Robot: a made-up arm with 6 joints.
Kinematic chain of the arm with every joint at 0, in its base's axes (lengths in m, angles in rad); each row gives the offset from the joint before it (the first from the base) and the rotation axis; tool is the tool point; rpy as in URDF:
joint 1: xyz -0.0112 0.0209 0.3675 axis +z
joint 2: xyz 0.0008 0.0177 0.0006 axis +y
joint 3: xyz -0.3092 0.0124 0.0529 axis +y
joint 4: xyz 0.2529 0.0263 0.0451 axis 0.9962 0 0.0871
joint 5: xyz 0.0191 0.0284 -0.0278 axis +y
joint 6: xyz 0.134 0.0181 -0.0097 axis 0.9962 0 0.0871
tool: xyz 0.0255 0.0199 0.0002 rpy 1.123 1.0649 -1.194
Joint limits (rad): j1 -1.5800..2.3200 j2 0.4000..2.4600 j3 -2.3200..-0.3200 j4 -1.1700..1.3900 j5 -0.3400..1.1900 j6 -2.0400..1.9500
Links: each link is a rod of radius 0.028 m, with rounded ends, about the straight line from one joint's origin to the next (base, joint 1, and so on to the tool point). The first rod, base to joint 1, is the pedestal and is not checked.
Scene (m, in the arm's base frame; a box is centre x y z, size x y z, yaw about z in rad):
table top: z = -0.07
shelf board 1: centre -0 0.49 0.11 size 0.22 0.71 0.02 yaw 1.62
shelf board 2: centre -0 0.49 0.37 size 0.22 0.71 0.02 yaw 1.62
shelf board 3: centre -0 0.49 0.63 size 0.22 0.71 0.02 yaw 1.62
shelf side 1: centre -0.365 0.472 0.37 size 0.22 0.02 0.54 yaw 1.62
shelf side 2: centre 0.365 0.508 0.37 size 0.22 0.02 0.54 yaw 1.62
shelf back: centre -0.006 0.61 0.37 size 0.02 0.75 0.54 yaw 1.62
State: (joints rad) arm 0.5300 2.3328 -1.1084 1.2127 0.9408 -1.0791
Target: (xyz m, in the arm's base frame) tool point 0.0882 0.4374 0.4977
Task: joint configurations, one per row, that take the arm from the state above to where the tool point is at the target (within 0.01 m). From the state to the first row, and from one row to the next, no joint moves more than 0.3 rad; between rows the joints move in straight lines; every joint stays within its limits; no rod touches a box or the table.
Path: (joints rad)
1: 0.3123 2.2816 -0.9597 1.0446 0.9866 -1.1006
2: 0.0945 2.2303 -0.8111 0.8765 1.0324 -1.1222
3: 0.1586 1.9658 -0.8198 0.8005 1.0718 -1.1376
4: 0.2227 1.7012 -0.8285 0.7246 1.1112 -1.1530
5: 0.2868 1.4366 -0.8372 0.6486 1.1506 -1.1685
6: 0.3509 1.1721 -0.8460 0.5726 1.1900 -1.1839
7: 0.5277 1.4531 -0.9514 0.8670 1.1900 -1.1420
8: 0.7045 1.7342 -1.0568 1.1613 1.1900 -1.1001

